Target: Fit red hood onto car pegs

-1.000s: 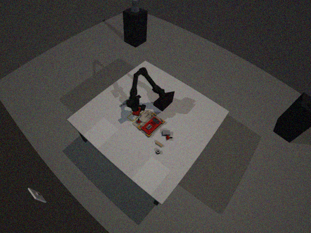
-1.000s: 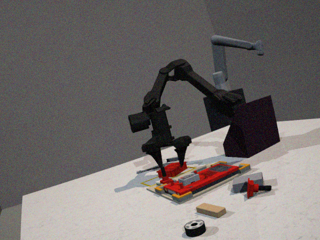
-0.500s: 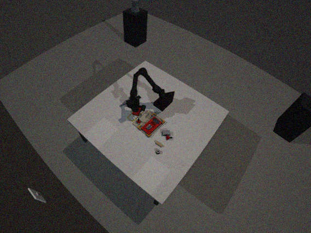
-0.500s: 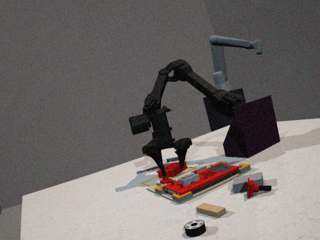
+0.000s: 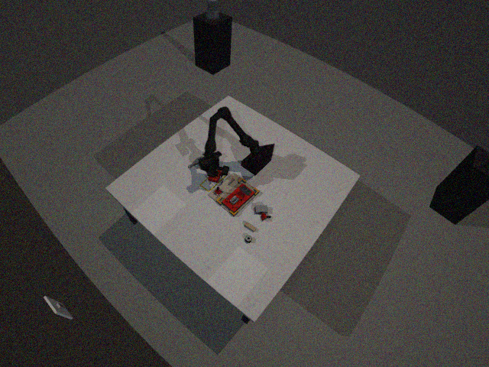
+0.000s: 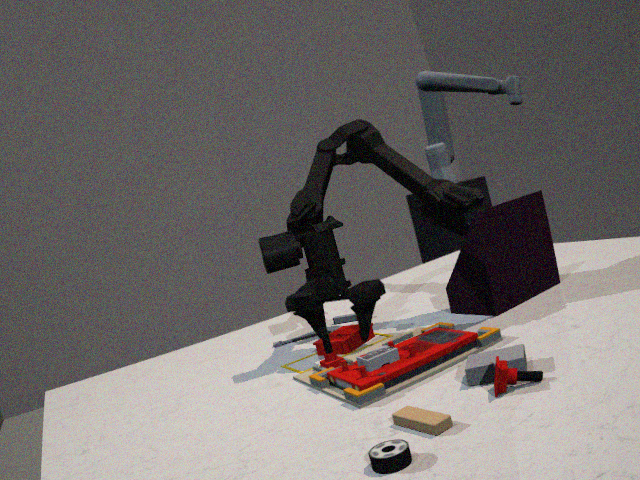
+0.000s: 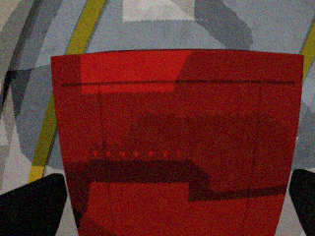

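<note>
Now: the grey engine block 70 mm ahead of my gripper tip, 240 mm to the left of it and 20 mm above it. Also, from my gripper tip: tan block: 140 mm ahead, 420 mm to the left; then red hood: 10 mm above; then black wheel: 210 mm ahead, 470 mm to the left.
</note>
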